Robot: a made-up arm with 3 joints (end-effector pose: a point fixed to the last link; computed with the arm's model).
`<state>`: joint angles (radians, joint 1 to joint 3).
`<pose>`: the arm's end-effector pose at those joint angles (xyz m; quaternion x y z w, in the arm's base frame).
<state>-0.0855 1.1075 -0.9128</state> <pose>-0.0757 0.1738 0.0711 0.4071 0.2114 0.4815 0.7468</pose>
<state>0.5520 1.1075 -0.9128</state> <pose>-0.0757 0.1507 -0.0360 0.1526 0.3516 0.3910 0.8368</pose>
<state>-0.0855 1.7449 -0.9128</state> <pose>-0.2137 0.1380 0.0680 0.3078 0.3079 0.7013 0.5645</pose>
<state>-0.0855 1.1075 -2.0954</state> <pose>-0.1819 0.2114 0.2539 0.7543 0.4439 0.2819 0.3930</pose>
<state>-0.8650 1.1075 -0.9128</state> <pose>-0.0757 0.1105 0.1878 0.6604 0.0126 0.5257 0.5361</pose>
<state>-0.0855 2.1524 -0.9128</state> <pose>-0.2794 0.0737 0.0625 0.2272 0.3538 0.8059 0.4168</pose>
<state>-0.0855 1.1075 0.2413</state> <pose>0.1093 0.0784 0.1014 -0.0662 -0.0855 0.5189 0.8480</pose>
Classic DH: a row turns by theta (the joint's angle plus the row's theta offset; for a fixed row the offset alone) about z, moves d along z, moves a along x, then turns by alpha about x. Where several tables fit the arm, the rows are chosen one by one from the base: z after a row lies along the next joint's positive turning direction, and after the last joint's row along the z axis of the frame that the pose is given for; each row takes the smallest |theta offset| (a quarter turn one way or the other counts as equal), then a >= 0, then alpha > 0; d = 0 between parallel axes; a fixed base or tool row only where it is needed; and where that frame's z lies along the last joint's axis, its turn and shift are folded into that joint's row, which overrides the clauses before.
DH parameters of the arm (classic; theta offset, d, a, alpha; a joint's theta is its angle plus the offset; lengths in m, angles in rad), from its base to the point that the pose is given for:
base (fixed): -1.5708 0.0525 0 1.5708
joint 1: 0 0.0903 0.0524 -1.5708
joint 2: 0 0.1816 -0.0145 1.5708
joint 3: 0 -0.2097 0.0956 -1.5708
tool (fixed): 1.5708 -0.1673 0 0

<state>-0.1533 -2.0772 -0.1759</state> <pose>-0.2360 -0.2089 0.0204 0.0831 -0.0097 -0.8616 0.5006</pose>
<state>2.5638 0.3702 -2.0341</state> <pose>0.0303 -0.0879 -0.2088 -0.2573 0.1374 -0.1225 0.9486</pose>
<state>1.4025 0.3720 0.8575</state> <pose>0.1685 0.1191 0.2135 -0.8888 0.0498 0.1781 0.4193</pose>
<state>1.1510 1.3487 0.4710</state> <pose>0.0989 0.1182 -0.0260 -0.5663 0.2082 0.5886 0.5380</pose>
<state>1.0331 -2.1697 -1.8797</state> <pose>-0.0409 -0.0527 0.4169 0.1918 -0.8785 -0.1009 0.4258</pose>
